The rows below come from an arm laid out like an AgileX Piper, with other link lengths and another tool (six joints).
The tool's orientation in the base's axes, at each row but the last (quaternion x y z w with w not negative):
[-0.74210, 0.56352, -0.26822, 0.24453]
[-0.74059, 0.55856, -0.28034, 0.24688]
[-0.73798, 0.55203, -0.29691, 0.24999]
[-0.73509, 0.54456, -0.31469, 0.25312]
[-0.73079, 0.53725, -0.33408, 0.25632]
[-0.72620, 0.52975, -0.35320, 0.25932]
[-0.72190, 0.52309, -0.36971, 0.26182]
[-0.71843, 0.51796, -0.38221, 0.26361]
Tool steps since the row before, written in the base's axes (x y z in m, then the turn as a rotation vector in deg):
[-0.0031, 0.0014, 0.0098, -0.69, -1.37, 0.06]
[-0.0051, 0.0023, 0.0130, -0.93, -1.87, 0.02]
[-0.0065, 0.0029, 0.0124, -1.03, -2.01, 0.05]
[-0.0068, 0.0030, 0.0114, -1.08, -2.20, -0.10]
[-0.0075, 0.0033, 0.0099, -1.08, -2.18, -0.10]
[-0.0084, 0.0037, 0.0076, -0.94, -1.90, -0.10]
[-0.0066, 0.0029, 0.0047, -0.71, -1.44, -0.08]
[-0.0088, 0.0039, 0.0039, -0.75, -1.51, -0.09]
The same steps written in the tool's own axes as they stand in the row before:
[-0.0008, -0.0047, -0.0092, 1.18, 0.78, -0.59]
[-0.0015, -0.0059, -0.0128, 1.61, 1.10, -0.76]
[-0.0022, -0.0051, -0.0132, 1.72, 1.19, -0.85]
[-0.0022, -0.0046, -0.0126, 1.87, 1.38, -0.79]
[-0.0025, -0.0036, -0.0121, 1.85, 1.37, -0.79]
[-0.0033, -0.0019, -0.0113, 1.61, 1.20, -0.68]
[-0.0027, -0.0008, -0.0081, 1.22, 0.91, -0.51]
[-0.0041, 0.0005, -0.0095, 1.27, 0.97, -0.54]

